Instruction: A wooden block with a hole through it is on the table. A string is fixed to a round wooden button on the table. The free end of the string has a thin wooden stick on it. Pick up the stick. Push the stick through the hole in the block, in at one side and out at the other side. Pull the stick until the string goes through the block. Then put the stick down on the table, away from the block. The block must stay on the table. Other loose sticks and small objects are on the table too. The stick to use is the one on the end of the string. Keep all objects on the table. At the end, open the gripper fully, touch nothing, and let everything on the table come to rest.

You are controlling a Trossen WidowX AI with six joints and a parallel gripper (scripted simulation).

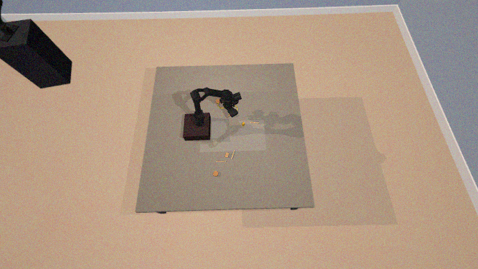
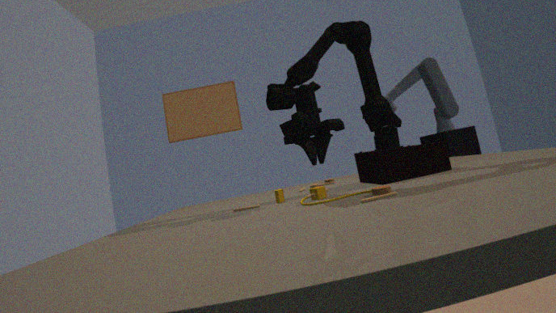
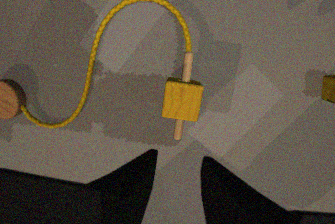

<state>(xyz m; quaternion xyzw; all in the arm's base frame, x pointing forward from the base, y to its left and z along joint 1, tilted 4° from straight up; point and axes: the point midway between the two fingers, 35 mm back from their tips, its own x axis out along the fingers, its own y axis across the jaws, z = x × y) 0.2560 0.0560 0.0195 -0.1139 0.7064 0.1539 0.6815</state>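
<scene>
Now: gripper tip 70 mm above the thin wooden stick, 30 mm short of it and 10 mm to the right of it. Also, from my gripper tip: round wooden button (160 mm to the left, 80 mm below, 70 mm behind).
</scene>
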